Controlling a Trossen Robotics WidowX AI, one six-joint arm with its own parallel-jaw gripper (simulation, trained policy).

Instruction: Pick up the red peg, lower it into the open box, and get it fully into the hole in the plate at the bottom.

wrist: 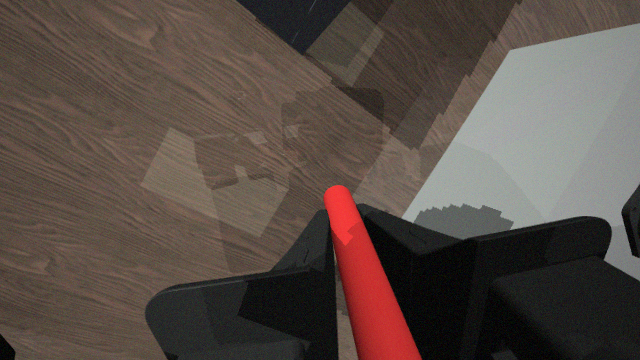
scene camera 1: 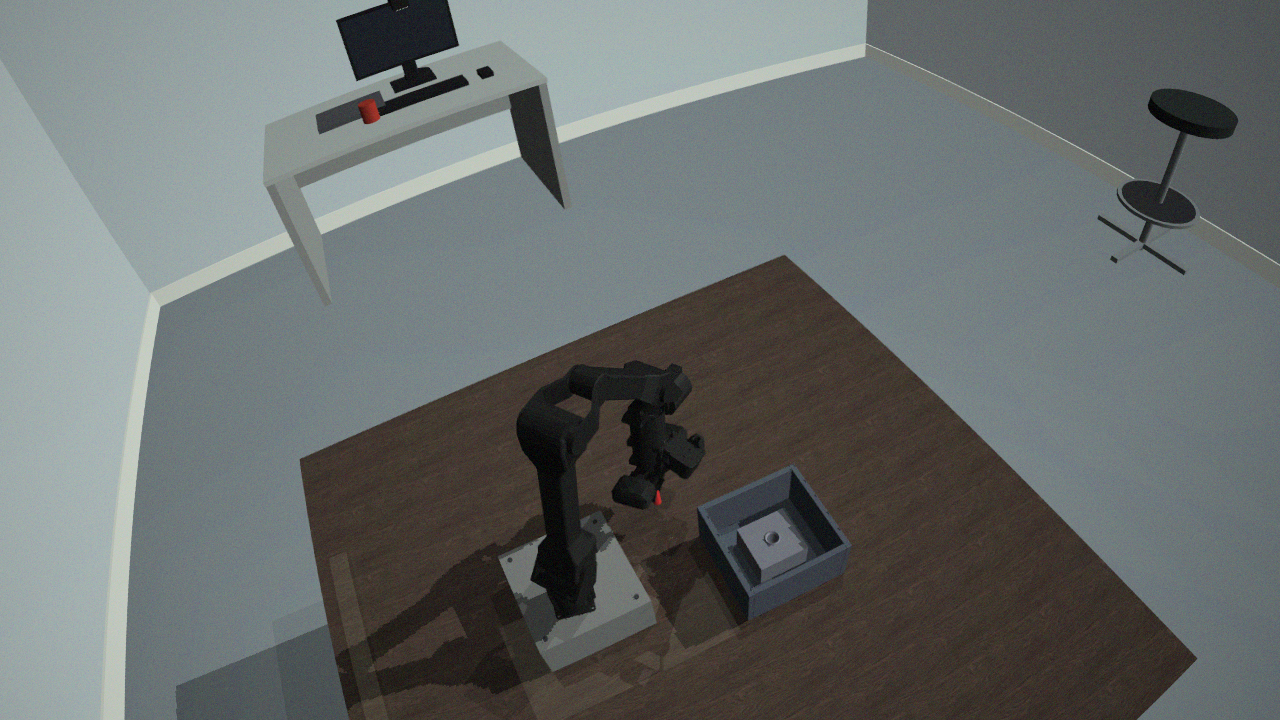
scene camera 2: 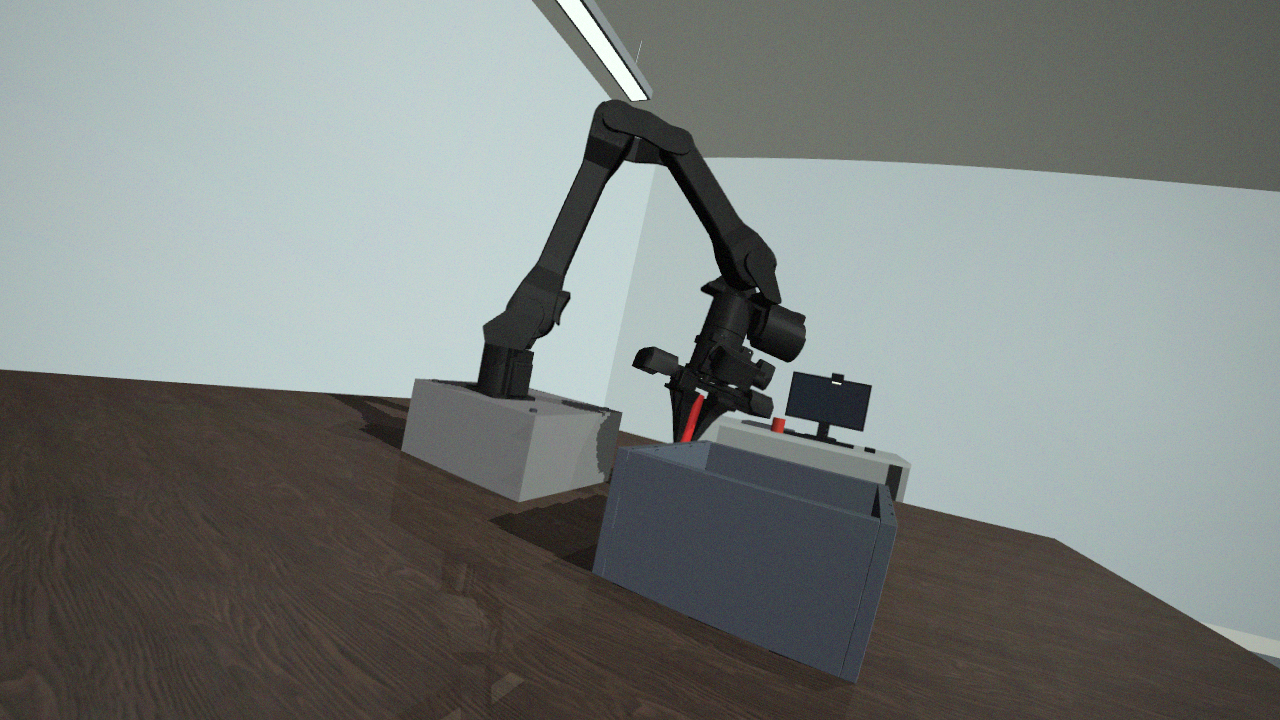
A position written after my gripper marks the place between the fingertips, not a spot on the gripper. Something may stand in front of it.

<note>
I see my gripper (scene camera 2: 681, 446), a grey box (scene camera 2: 792, 558) and a light grey plate (scene camera 1: 771, 545).
The grey box also shows in scene camera 1 (scene camera 1: 828, 548). My gripper is seen too in the wrist view (wrist: 341, 215) and in scene camera 1 (scene camera 1: 654, 497). The wrist view does not show the light grey plate: it is out of frame. Scene camera 2 misses the light grey plate, which is hidden by the grey box.
</note>
